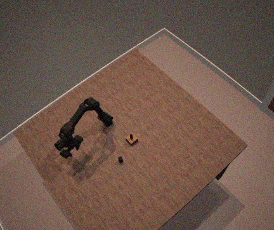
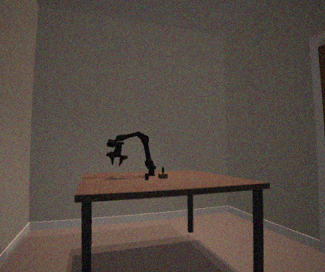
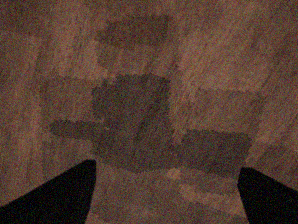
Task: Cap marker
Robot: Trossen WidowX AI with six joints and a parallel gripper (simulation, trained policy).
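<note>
Now: gripper tip 230 mm to the right of the dark marker cap, 220 mm short of it and 80 mm above it. The rest, counted from my gripper tip: holder block: 390 mm to the left, 150 mm ahead, 90 mm below.
</note>
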